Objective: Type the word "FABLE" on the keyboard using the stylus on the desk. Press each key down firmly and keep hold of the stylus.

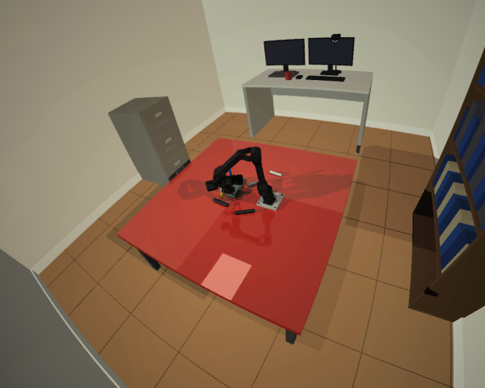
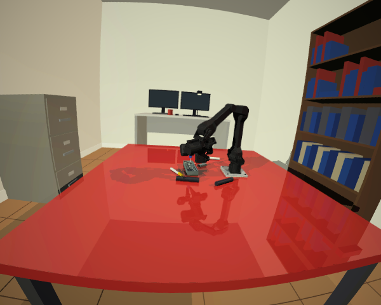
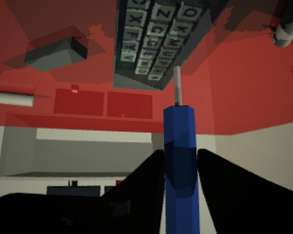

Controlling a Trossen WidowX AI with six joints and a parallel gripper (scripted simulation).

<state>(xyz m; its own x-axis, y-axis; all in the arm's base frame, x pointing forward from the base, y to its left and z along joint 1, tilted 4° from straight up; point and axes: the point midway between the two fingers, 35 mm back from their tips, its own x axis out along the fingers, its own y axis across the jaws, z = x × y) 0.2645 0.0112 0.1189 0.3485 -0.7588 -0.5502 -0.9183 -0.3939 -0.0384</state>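
My gripper tip is now 100 mm above the white-and-yellow marker, 70 mm short of it and 60 mm to the right of it. Also, from my gripper tip: dark blue stylus 10 mm below; small grey block 110 mm below, 100 mm to the right, 90 mm behind; thin grey tip 50 mm below.
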